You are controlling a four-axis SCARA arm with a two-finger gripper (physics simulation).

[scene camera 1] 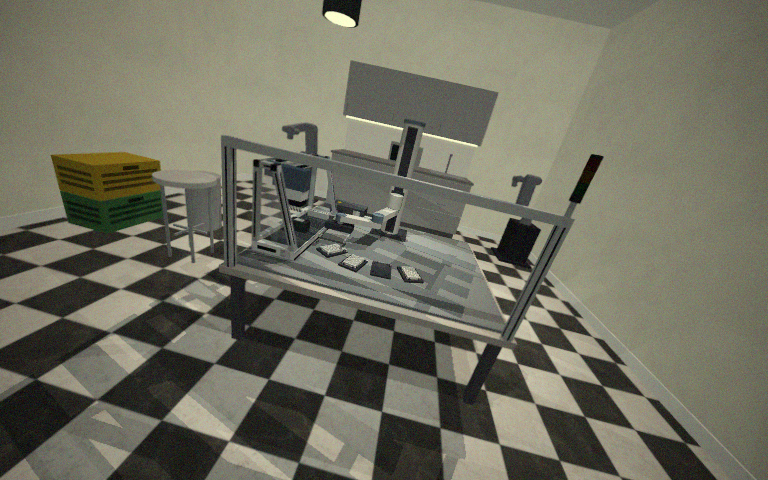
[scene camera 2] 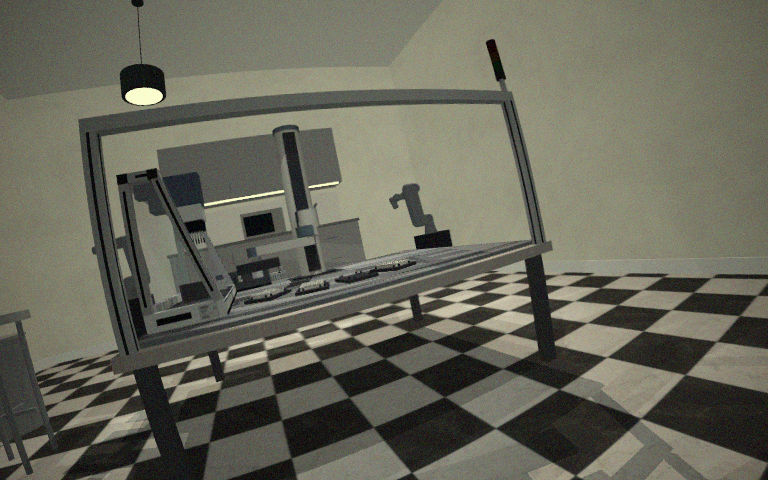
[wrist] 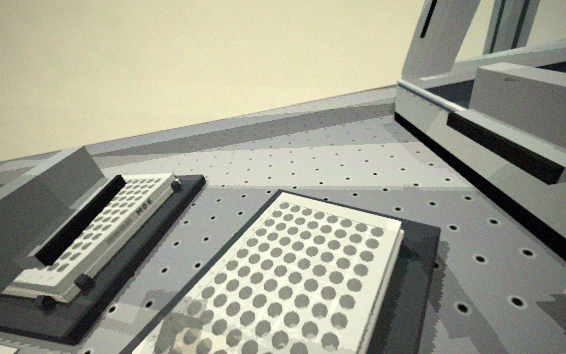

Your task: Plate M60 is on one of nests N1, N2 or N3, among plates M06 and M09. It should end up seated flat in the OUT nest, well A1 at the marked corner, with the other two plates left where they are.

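Where they show: gripper, between the fingertips: (scene camera 1: 331,238) (scene camera 2: 261,274) (wrist: 274,132); arm's base, origin of its link: (scene camera 1: 388,233).
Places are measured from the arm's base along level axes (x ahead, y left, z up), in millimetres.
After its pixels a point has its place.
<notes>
My gripper (wrist: 274,132) {z 108, x 644, y -313 mm} (scene camera 1: 339,234) {z 108, x 644, y -313 mm} is open and empty; its fingers show at the left and right of the wrist view, above the nests. In the wrist view a white plate (wrist: 115,225) {z 39, x 690, y -174 mm} at the left, its side label reading like M06, sits on a dark nest (wrist: 30,322) {z 25, x 629, y -148 mm}, with the left finger over part of it. A second white plate (wrist: 300,280) {z 32, x 626, y -311 mm} (scene camera 1: 331,249) {z 39, x 650, y -301 mm} (scene camera 2: 266,294) {z 35, x 693, y -312 mm} sits at bottom centre on another dark nest (wrist: 421,255) {z 25, x 636, y -378 mm}; its label does not show. A third plate (scene camera 1: 410,273) {z 38, x 699, y 209 mm} (scene camera 2: 395,264) {z 34, x 747, y 194 mm} stands beyond the bare dark OUT nest (scene camera 1: 380,270) {z 25, x 731, y 31 mm} (scene camera 2: 356,275) {z 25, x 700, y 41 mm}. Which plate is M60 cannot be read.
An aluminium frame (scene camera 1: 274,249) {z 50, x 848, y -570 mm} stands on the table at the left in scene camera 1, close to the nearest plate. A large guard frame (scene camera 1: 230,209) {z 306, x 1043, y -687 mm} (scene camera 2: 305,100) {z 595, x 1044, y -109 mm} edges the table. A dark instrument (scene camera 2: 257,273) {z 91, x -35, y -316 mm} stands behind the plates. The perforated deck (wrist: 280,165) {z 13, x 784, y -299 mm} surrounds the nests.
</notes>
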